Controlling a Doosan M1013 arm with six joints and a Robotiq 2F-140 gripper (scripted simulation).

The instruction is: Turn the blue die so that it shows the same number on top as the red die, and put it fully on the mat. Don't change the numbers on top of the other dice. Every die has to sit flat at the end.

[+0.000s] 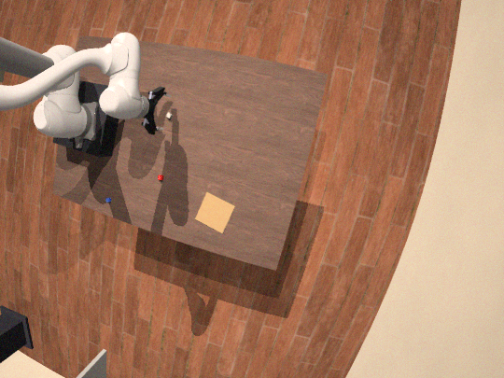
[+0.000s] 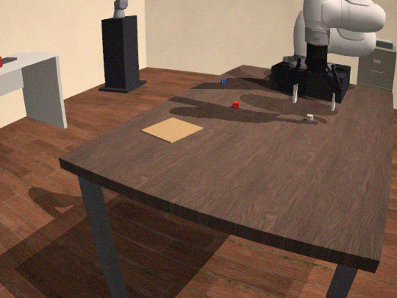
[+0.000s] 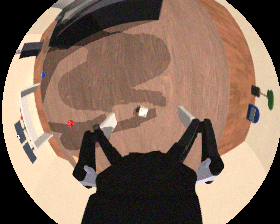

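The white die lies 50 mm below my hand, 10 mm to the right of it and 10 mm ahead of it. The rest, counted from my hand: blue die 440 mm to the right, 310 mm behind, 50 mm below; then tan mat 430 mm to the right, 250 mm ahead, 60 mm below; then red die 300 mm to the right, 50 mm below, 20 mm behind.
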